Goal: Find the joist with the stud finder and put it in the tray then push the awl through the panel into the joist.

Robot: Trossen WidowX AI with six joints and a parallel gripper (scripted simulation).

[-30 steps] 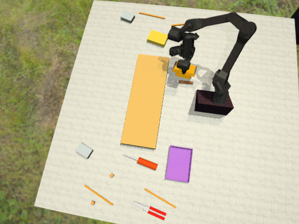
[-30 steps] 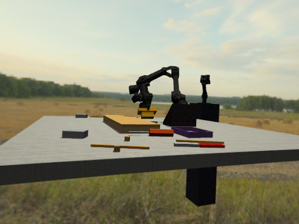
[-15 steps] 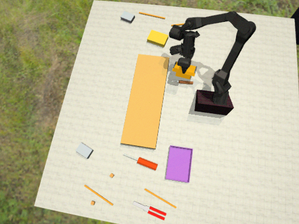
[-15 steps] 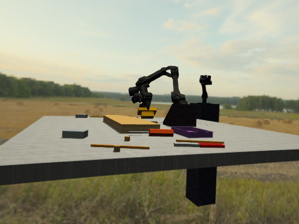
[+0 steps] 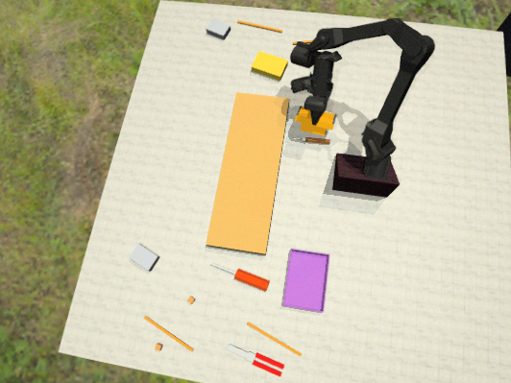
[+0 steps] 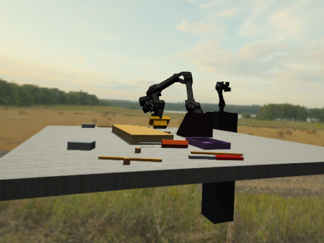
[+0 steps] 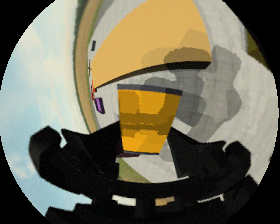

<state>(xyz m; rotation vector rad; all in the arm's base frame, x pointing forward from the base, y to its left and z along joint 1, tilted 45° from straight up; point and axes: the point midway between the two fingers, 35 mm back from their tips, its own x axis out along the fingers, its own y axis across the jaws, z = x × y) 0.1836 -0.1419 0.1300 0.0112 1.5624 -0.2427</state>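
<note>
Right now the awl is 2 cm ahead of my gripper tip, 4 cm to the left of it and 6 cm below it. From my gripper tip the other things lie so: yellow block 18 cm ahead, 22 cm to the right, 6 cm below; purple tray 2 cm behind, 49 cm to the left, 6 cm below; yellow stud finder 1 cm behind, 2 cm to the left, 2 cm below.
</note>
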